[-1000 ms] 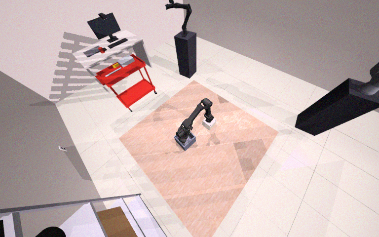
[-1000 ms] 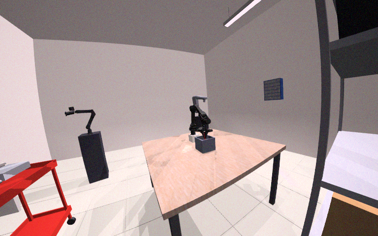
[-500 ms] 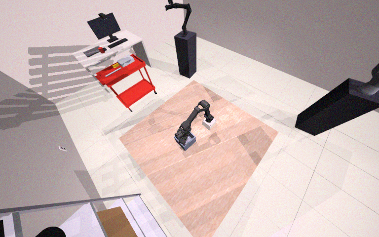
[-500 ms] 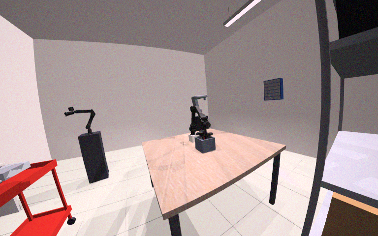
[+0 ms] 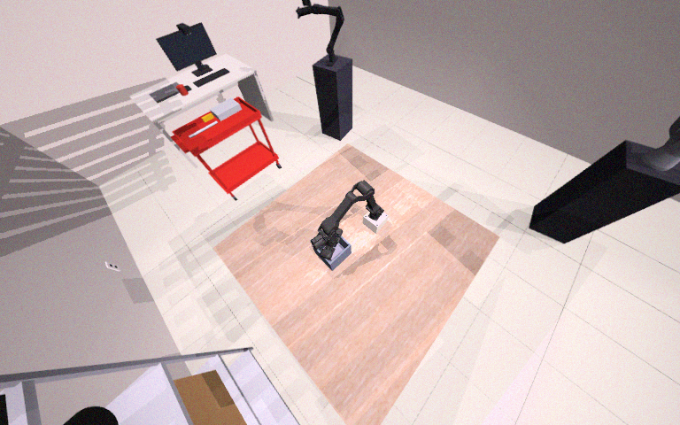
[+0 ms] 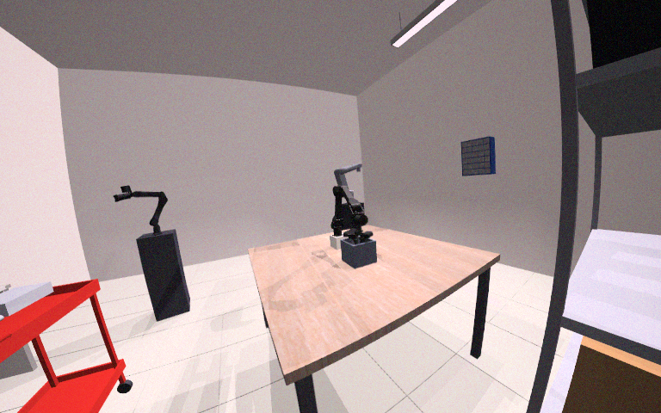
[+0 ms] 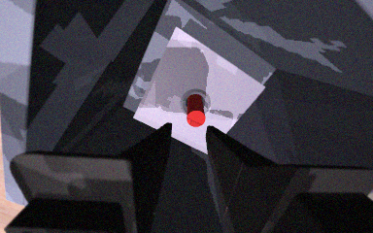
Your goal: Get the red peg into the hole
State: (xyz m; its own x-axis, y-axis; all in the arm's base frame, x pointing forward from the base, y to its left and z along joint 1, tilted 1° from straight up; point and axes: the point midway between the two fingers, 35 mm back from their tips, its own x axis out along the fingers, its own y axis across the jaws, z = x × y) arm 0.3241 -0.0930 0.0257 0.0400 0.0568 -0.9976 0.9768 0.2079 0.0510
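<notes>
My gripper tip is 4 cm above the red peg and 1 cm to the left of it. From my gripper tip the other things lie so: light plate: 4 cm below, 1 cm to the right.
</notes>
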